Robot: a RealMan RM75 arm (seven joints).
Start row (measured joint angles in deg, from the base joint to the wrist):
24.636, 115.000, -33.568, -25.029, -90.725, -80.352, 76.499
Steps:
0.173, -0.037, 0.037, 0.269, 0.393, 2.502, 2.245
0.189, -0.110, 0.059, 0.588, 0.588, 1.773, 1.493
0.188, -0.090, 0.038, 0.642, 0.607, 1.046, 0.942
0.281, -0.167, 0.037, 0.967, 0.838, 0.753, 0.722
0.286, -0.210, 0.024, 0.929, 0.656, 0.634, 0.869
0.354, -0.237, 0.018, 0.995, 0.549, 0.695, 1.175
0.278, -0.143, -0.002, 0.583, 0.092, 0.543, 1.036
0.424, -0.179, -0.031, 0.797, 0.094, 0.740, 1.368
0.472, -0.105, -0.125, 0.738, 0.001, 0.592, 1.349
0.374, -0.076, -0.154, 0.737, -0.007, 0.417, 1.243
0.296, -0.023, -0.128, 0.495, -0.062, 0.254, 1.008
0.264, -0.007, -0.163, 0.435, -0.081, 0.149, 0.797
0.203, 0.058, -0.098, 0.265, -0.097, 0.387, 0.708
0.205, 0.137, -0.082, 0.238, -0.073, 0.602, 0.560
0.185, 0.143, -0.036, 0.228, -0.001, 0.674, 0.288
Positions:
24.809, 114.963, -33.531, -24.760, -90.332, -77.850, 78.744
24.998, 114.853, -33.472, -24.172, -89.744, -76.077, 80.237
25.186, 114.763, -33.434, -23.530, -89.137, -75.031, 81.179
25.467, 114.596, -33.397, -22.563, -88.299, -74.278, 81.901
25.753, 114.386, -33.373, -21.634, -87.643, -73.644, 82.770
26.107, 114.149, -33.355, -20.639, -87.094, -72.949, 83.945
26.385, 114.006, -33.357, -20.056, -87.002, -72.406, 84.981
26.809, 113.827, -33.388, -19.259, -86.908, -71.666, 86.349
27.281, 113.722, -33.513, -18.521, -86.907, -71.074, 87.698
27.655, 113.646, -33.667, -17.784, -86.914, -70.657, 88.941
27.951, 113.623, -33.795, -17.289, -86.976, -70.403, 89.949
28.215, 113.616, -33.958, -16.854, -87.057, -70.254, 90.746
28.418, 113.674, -34.056, -16.589, -87.154, -69.867, 91.454
28.623, 113.811, -34.138, -16.351, -87.227, -69.265, 92.014
28.808, 113.954, -34.174, -16.123, -87.228, -68.591, 92.302

